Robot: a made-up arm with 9 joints. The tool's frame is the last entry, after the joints.
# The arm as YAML. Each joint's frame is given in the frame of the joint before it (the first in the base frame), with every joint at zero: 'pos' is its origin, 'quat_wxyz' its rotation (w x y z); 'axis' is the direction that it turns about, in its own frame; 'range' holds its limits. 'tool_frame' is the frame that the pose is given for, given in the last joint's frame.
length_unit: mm
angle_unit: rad
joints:
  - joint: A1
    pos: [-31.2, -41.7, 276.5]
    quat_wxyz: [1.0, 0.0, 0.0, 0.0]
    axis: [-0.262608, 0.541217, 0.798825]
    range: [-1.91, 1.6]
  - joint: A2
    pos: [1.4, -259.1, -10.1]
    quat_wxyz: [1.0, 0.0, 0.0, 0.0]
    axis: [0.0, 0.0, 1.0]
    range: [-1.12, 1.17]
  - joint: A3
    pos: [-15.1, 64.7, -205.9]
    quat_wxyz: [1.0, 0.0, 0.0, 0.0]
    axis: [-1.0, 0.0, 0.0]
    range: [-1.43, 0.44]
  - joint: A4
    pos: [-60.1, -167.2, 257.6]
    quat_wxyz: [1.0, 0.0, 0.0, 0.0]
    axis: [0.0, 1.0, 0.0]
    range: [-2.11, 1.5]
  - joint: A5
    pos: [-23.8, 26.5, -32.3]
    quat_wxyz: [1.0, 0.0, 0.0, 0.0]
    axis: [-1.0, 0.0, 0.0]
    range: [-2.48, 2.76]
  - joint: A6
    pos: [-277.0, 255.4, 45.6]
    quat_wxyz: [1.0, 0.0, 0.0, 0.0]
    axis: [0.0, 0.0, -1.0]
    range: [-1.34, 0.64]
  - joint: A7
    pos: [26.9, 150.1, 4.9]
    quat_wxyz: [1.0, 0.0, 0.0, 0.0]
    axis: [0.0, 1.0, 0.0]
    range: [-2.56, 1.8]
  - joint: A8
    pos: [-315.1, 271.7, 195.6]
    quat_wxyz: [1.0, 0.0, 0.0, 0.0]
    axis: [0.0, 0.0, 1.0]
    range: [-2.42, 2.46]
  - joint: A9
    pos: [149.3, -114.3, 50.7]
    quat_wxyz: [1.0, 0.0, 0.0, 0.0]
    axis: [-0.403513, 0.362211, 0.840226]
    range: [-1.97, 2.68]
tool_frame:
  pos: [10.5, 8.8, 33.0]
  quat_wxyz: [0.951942, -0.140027, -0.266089, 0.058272]
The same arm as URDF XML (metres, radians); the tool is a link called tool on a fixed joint. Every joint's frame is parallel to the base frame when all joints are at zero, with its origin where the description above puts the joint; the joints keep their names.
<robot name="arm">
  <joint name="A1" type="revolute">
    <parent link="base"/>
    <child link="link1"/>
    <origin xyz="-0.0312 -0.0417 0.2765"/>
    <axis xyz="-0.262608 0.541217 0.798825"/>
    <limit lower="-1.91" upper="1.6"/>
  </joint>
  <joint name="A2" type="revolute">
    <parent link="link1"/>
    <child link="link2"/>
    <origin xyz="0.0014 -0.2591 -0.0101"/>
    <axis xyz="0 0 1"/>
    <limit lower="-1.12" upper="1.17"/>
  </joint>
  <joint name="A3" type="revolute">
    <parent link="link2"/>
    <child link="link3"/>
    <origin xyz="-0.0151 0.0647 -0.2059"/>
    <axis xyz="-1 0 0"/>
    <limit lower="-1.43" upper="0.44"/>
  </joint>
  <joint name="A4" type="revolute">
    <parent link="link3"/>
    <child link="link4"/>
    <origin xyz="-0.0601 -0.1672 0.2576"/>
    <axis xyz="0 1 0"/>
    <limit lower="-2.11" upper="1.5"/>
  </joint>
  <joint name="A5" type="revolute">
    <parent link="link4"/>
    <child link="link5"/>
    <origin xyz="-0.0238 0.0265 -0.0323"/>
    <axis xyz="-1 0 0"/>
    <limit lower="-2.48" upper="2.76"/>
  </joint>
  <joint name="A6" type="revolute">
    <parent link="link5"/>
    <child link="link6"/>
    <origin xyz="-0.277 0.2554 0.0456"/>
    <axis xyz="0 0 -1"/>
    <limit lower="-1.34" upper="0.64"/>
  </joint>
  <joint name="A7" type="revolute">
    <parent link="link6"/>
    <child link="link7"/>
    <origin xyz="0.0269 0.1501 0.0049"/>
    <axis xyz="0 1 0"/>
    <limit lower="-2.56" upper="1.8"/>
  </joint>
  <joint name="A8" type="revolute">
    <parent link="link7"/>
    <child link="link8"/>
    <origin xyz="-0.3151 0.2717 0.1956"/>
    <axis xyz="0 0 1"/>
    <limit lower="-2.42" upper="2.46"/>
  </joint>
  <joint name="A9" type="revolute">
    <parent link="link8"/>
    <child link="link9"/>
    <origin xyz="0.1493 -0.1143 0.0507"/>
    <axis xyz="-0.403513 0.362211 0.840226"/>
    <limit lower="-1.97" upper="2.68"/>
  </joint>
  <joint name="tool_joint" type="fixed">
    <parent link="link9"/>
    <child link="tool"/>
    <origin xyz="0.0105 0.0088 0.033" rpy="-0.3485 -0.5124 0.2144"/>
  </joint>
  <link name="base"/>
  <link name="link1"/>
  <link name="link2"/>
  <link name="link3"/>
  <link name="link4"/>
  <link name="link5"/>
  <link name="link6"/>
  <link name="link7"/>
  <link name="link8"/>
  <link name="link9"/>
  <link name="tool"/>
</robot>

